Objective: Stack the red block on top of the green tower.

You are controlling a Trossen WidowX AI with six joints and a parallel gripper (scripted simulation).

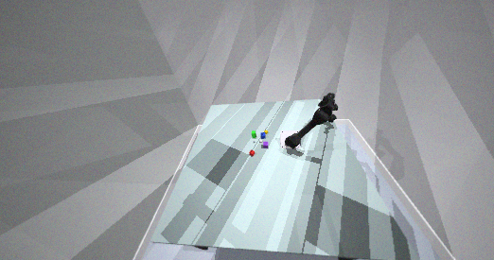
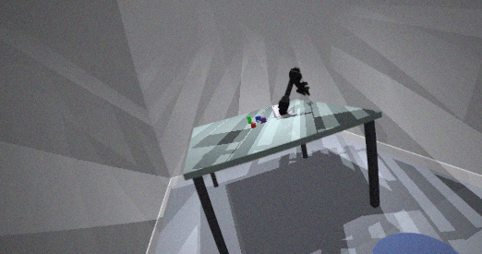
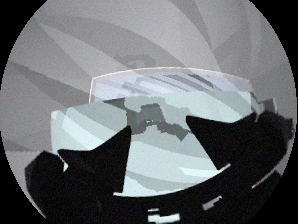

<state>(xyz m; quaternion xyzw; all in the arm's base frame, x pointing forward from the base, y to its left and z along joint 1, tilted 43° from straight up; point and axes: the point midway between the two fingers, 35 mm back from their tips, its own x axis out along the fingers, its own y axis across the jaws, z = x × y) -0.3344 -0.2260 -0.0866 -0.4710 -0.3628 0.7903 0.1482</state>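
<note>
The red block lies 650 mm ahead of my gripper tip, 330 mm to the left of it and 70 mm below it. The rest, counted from my gripper tip: purple block (550 mm ahead, 250 mm to the left, 70 mm below); blue block (570 mm ahead, 150 mm to the left, 70 mm below).
</note>
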